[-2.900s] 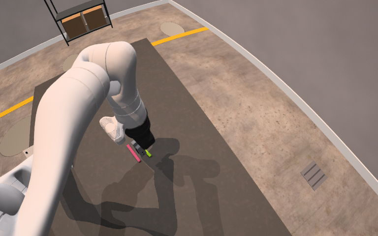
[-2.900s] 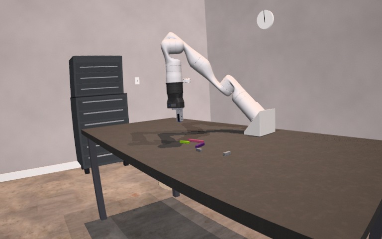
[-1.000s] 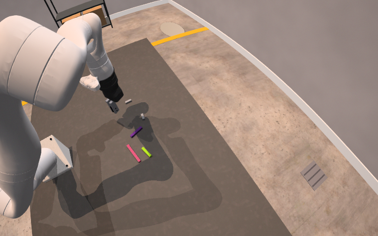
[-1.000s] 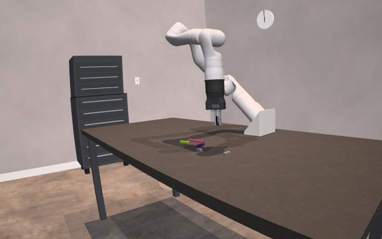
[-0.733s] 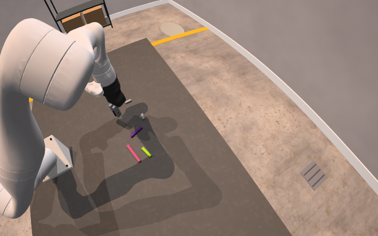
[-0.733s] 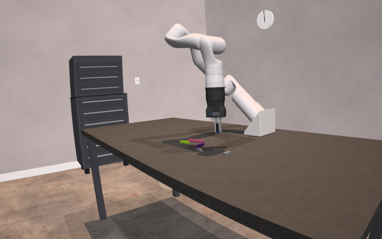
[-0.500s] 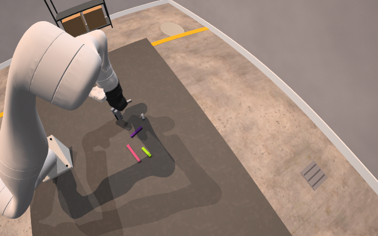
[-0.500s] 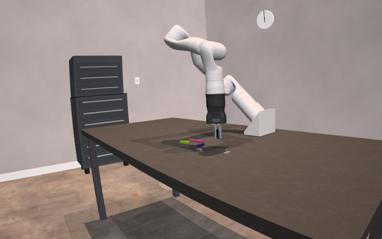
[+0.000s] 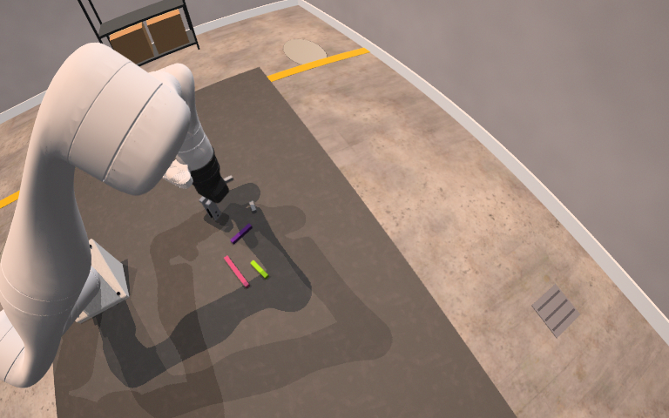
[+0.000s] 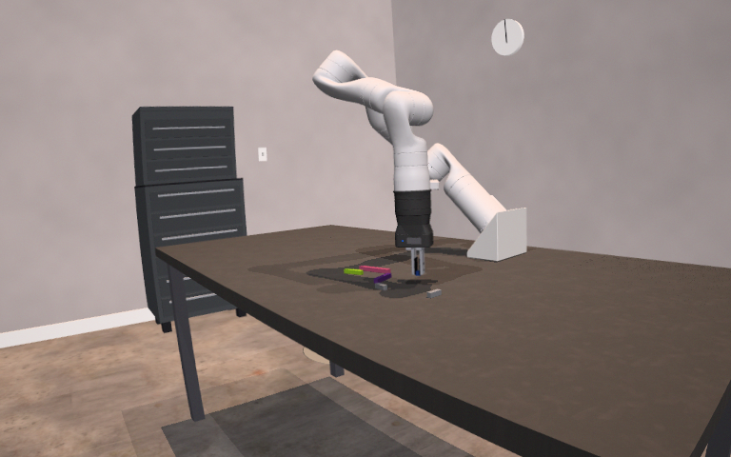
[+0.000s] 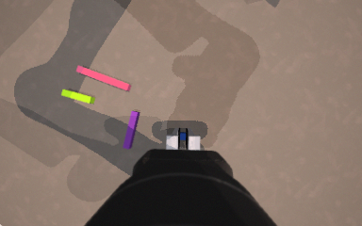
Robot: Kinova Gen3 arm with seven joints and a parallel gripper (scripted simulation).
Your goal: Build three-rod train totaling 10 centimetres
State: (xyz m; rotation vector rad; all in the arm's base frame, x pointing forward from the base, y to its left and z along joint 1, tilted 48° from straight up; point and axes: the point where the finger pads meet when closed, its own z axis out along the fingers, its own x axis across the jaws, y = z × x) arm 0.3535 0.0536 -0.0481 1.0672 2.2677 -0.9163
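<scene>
Right now the blue rod is 2 cm below my hand. Also, from my hand: lime rod 17 cm to the right, 6 cm ahead, 3 cm below; purple rod 7 cm to the right, 5 cm ahead, 3 cm below; pink rod 16 cm to the right, 3 cm below, 1 cm ahead.
</scene>
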